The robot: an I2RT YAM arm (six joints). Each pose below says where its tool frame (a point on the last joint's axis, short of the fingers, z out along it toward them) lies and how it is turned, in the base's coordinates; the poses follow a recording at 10 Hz.
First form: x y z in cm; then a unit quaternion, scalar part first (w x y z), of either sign.
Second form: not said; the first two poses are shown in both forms.
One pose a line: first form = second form
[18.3 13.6 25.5 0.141 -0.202 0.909 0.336] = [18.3 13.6 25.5 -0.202 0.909 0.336 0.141]
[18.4 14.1 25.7 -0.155 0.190 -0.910 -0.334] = [18.4 14.1 25.7 -0.190 0.910 0.334 0.155]
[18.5 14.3 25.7 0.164 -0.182 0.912 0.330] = [18.5 14.3 25.7 -0.182 0.912 0.330 0.164]
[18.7 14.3 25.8 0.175 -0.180 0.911 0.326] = [18.7 14.3 25.8 -0.180 0.911 0.326 0.175]
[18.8 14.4 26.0 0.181 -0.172 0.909 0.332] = [18.8 14.4 26.0 -0.172 0.909 0.332 0.181]
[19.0 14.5 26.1 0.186 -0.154 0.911 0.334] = [19.0 14.5 26.1 -0.154 0.911 0.334 0.186]
